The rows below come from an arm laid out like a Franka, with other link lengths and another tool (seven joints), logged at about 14 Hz.
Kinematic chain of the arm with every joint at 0, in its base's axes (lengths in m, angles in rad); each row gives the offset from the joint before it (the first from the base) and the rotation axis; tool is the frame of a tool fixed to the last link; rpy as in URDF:
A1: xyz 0 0 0.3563 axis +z
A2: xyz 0 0 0 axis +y
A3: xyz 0 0 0.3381 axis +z
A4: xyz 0.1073 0 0 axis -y
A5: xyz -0.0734 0 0.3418 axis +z
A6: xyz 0 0 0 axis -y
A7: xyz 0.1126 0 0 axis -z
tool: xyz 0.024 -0.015 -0.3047 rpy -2.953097 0 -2.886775
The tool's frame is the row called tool.
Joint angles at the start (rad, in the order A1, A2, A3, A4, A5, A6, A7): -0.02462 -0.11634 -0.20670 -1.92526 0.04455 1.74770 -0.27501
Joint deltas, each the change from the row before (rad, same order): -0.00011 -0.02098 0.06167 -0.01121 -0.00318 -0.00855 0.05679; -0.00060 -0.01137 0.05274 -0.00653 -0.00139 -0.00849 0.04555; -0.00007 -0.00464 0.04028 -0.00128 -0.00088 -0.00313 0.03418; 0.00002 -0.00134 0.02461 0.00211 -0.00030 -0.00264 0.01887; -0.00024 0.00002 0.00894 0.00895 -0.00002 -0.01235 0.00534
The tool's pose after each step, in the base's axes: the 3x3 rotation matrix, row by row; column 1 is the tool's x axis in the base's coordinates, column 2 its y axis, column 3 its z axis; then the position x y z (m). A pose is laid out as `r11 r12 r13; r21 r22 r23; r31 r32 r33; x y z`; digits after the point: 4 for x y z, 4 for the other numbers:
-0.9555 -0.2949 0.0052; -0.2937 0.9496 -0.1100; 0.0275 -0.1066 -0.9939; 0.5231 -0.0875 0.3867
-0.9532 -0.3024 -0.0008; -0.3001 0.9464 -0.1193; 0.0368 -0.1135 -0.9929; 0.5212 -0.0610 0.3889
-0.9513 -0.3083 -0.0019; -0.3056 0.9436 -0.1278; 0.0412 -0.1210 -0.9918; 0.5212 -0.0410 0.3906
-0.9495 -0.3137 -0.0014; -0.3108 0.9411 -0.1330; 0.0430 -0.1258 -0.9911; 0.5216 -0.0287 0.3921
-0.9482 -0.3177 -0.0045; -0.3143 0.9398 -0.1344; 0.0470 -0.1260 -0.9909; 0.5207 -0.0242 0.3948

